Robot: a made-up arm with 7 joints. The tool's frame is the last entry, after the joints. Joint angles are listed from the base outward. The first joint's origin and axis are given. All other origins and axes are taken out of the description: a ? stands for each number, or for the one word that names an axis. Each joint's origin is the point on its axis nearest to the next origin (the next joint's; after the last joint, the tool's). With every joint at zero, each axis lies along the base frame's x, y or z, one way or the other. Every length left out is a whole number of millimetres.
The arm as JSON. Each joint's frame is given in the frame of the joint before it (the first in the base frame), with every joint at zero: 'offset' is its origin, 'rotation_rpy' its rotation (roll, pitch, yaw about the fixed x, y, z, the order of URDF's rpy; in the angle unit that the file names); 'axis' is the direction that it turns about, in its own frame. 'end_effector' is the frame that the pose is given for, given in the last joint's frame.
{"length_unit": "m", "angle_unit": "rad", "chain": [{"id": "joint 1", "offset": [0.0, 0.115, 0.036], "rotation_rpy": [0.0, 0.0, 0.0], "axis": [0.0, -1.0, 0.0]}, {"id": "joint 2", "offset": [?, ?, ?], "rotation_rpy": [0.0, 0.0, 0.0], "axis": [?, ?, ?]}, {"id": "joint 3", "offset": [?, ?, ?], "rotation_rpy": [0.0, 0.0, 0.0], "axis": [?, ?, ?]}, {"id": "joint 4", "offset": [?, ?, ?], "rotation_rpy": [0.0, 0.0, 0.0], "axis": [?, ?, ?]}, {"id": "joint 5", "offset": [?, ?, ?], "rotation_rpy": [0.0, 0.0, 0.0], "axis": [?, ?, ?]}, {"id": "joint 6", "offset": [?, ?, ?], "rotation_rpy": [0.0, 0.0, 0.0], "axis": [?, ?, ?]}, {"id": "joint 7", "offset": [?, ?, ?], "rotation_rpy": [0.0, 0.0, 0.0], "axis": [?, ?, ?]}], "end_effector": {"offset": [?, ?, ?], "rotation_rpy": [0.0, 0.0, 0.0]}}
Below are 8 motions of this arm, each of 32 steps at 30 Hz.
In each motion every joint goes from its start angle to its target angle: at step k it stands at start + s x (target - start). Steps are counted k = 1, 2, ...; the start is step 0. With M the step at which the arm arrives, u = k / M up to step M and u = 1 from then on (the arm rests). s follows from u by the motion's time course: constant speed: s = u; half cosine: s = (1 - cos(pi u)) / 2; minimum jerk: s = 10 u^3 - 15 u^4 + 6 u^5.
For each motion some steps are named. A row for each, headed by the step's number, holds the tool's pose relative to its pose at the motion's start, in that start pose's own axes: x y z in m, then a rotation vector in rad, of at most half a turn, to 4 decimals.
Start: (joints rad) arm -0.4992 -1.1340 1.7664 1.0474 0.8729 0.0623 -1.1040
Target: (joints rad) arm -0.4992 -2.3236 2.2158 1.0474 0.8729 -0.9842 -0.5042
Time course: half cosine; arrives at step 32
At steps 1, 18, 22, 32:
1: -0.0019 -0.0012 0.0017 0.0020 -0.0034 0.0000
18: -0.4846 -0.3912 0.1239 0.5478 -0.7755 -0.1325
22: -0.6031 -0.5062 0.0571 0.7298 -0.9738 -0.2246
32: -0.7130 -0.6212 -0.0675 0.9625 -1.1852 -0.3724

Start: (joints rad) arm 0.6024 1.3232 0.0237 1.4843 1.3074 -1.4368 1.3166
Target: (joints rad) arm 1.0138 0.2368 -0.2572 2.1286 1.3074 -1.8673 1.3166
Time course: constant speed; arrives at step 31
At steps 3, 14, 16, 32:
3: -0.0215 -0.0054 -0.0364 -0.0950 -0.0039 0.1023
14: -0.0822 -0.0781 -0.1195 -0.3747 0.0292 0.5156
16: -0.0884 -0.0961 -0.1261 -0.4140 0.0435 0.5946
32: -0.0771 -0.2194 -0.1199 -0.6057 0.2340 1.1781

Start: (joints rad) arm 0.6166 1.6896 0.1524 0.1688 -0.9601 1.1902 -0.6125
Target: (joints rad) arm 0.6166 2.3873 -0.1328 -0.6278 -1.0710 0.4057 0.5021
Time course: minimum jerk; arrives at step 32
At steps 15, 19, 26, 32:
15: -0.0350 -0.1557 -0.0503 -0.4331 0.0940 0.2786
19: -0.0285 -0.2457 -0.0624 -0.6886 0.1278 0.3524
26: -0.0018 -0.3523 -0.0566 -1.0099 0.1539 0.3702
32: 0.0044 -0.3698 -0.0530 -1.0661 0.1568 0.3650

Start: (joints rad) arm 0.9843 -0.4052 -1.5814 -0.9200 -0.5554 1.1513 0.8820
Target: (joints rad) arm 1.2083 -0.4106 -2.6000 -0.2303 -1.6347 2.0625 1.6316
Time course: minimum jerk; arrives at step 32
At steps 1, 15, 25, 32:
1: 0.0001 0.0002 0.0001 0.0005 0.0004 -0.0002
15: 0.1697 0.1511 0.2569 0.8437 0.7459 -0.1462
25: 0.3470 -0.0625 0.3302 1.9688 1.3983 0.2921
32: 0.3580 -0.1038 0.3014 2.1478 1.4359 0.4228

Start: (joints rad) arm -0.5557 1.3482 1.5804 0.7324 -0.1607 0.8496 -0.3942
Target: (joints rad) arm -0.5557 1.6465 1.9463 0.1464 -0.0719 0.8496 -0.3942
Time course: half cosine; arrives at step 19
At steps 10, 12, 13, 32:
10: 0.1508 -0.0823 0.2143 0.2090 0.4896 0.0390
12: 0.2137 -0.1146 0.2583 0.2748 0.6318 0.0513
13: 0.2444 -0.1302 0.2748 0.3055 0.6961 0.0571
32: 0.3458 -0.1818 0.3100 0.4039 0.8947 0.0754

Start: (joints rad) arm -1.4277 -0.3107 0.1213 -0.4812 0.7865 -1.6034 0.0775
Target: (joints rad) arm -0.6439 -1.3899 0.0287 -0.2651 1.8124 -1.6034 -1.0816
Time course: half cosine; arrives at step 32
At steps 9, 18, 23, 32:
9: -0.0750 -0.0563 0.0554 0.0383 -0.4446 -0.3080
18: -0.3062 -0.2299 0.1362 -0.0166 -1.3067 -1.1479
23: -0.4758 -0.3157 0.1277 -0.1706 -1.6150 -1.6814
32: -0.6331 -0.3580 0.0841 -0.3915 -1.7394 -2.1653

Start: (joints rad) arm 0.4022 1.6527 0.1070 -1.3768 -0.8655 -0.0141 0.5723
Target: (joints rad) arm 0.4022 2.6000 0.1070 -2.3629 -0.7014 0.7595 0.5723
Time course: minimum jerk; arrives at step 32
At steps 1, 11, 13, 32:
1: 0.0000 -0.0002 0.0001 -0.0003 0.0004 0.0001
11: -0.0062 -0.0931 0.0916 -0.2581 0.3220 0.0502
13: 0.0000 -0.1168 0.1424 -0.3729 0.4802 0.0464
32: 0.1841 -0.0390 0.3968 -0.9490 1.6189 -0.3820

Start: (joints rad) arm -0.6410 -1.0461 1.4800 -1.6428 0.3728 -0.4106 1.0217
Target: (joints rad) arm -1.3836 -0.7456 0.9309 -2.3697 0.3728 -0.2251 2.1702
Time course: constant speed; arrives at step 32
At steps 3, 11, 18, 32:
3: 0.0124 0.0709 0.0536 0.1195 0.1791 -0.0793
11: 0.0807 0.1870 0.2277 0.4994 0.6597 -0.1798
18: 0.1650 0.1914 0.3821 0.8808 1.0642 -0.1191
32: 0.3276 -0.0166 0.5511 1.6513 1.7145 0.4969

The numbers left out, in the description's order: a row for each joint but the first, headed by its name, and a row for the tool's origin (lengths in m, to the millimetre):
joint 2: xyz -0.049 0.0 -0.017, axis 0.0 0.0 1.0
joint 3: xyz -0.113 -0.072 0.0, axis 1.0 0.0 0.0
joint 4: xyz 0.0 -0.28 0.079, axis 0.0 -1.0 0.0
joint 5: xyz -0.343 0.0 0.079, axis 1.0 0.0 0.0
joint 6: xyz 0.0 0.345 0.106, axis 0.0 1.0 0.0
joint 7: xyz -0.1 0.0 0.152, axis 0.0 1.0 0.0
tool: xyz -0.037 0.0 -0.008

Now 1 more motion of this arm.
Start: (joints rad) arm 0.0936 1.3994 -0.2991 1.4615 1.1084 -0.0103 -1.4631
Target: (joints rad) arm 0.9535 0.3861 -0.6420 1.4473 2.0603 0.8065 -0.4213
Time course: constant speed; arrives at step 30
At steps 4, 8, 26, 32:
4: 0.0476 0.0532 -0.0667 0.0309 0.3850 0.0342
8: 0.0721 0.1149 -0.1386 0.0409 0.7659 0.0774
26: -0.1213 0.4020 -0.3823 -0.2231 2.3458 0.2741
32: -0.2156 0.4410 -0.3943 -0.3575 2.6462 0.2890

